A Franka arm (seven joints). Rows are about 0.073 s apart.
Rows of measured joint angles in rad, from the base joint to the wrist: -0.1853 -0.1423 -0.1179 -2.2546 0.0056 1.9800 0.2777; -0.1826 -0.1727 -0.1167 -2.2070 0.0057 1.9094 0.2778; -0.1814 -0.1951 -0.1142 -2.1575 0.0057 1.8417 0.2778; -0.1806 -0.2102 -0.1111 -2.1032 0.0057 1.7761 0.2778; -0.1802 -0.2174 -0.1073 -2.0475 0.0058 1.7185 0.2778; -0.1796 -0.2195 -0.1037 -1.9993 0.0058 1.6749 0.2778; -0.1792 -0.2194 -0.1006 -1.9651 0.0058 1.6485 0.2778; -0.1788 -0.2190 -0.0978 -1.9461 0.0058 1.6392 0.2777; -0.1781 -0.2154 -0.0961 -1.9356 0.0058 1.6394 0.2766; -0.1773 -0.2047 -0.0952 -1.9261 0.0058 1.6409 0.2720; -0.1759 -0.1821 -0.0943 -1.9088 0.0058 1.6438 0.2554; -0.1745 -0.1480 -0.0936 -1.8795 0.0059 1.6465 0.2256; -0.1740 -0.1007 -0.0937 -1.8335 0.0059 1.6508 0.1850; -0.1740 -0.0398 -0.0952 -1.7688 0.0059 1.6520 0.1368; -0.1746 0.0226 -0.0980 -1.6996 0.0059 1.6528 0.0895
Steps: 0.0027 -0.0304 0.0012 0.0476 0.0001 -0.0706 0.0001; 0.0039 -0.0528 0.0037 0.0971 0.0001 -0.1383 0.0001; 0.0047 -0.0679 0.0068 0.1514 0.0001 -0.2039 0.0001; 0.0051 -0.0751 0.0106 0.2071 0.0002 -0.2615 0.0001; 0.0057 -0.0772 0.0142 0.2553 0.0002 -0.3051 0.0001; 0.0061 -0.0771 0.0173 0.2895 0.0002 -0.3315 0.0001; 0.0065 -0.0767 0.0201 0.3085 0.0002 -0.3408 0.0000; 0.0072 -0.0731 0.0218 0.3190 0.0002 -0.3406 -0.0011; 0.0080 -0.0624 0.0227 0.3285 0.0002 -0.3391 -0.0057; 0.0094 -0.0398 0.0236 0.3458 0.0002 -0.3362 -0.0223; 0.0108 -0.0057 0.0243 0.3751 0.0003 -0.3335 -0.0521; 0.0113 0.0416 0.0242 0.4211 0.0003 -0.3292 -0.0927; 0.0113 0.1025 0.0227 0.4858 0.0003 -0.3280 -0.1409; 0.0107 0.1649 0.0199 0.5550 0.0003 -0.3272 -0.1882
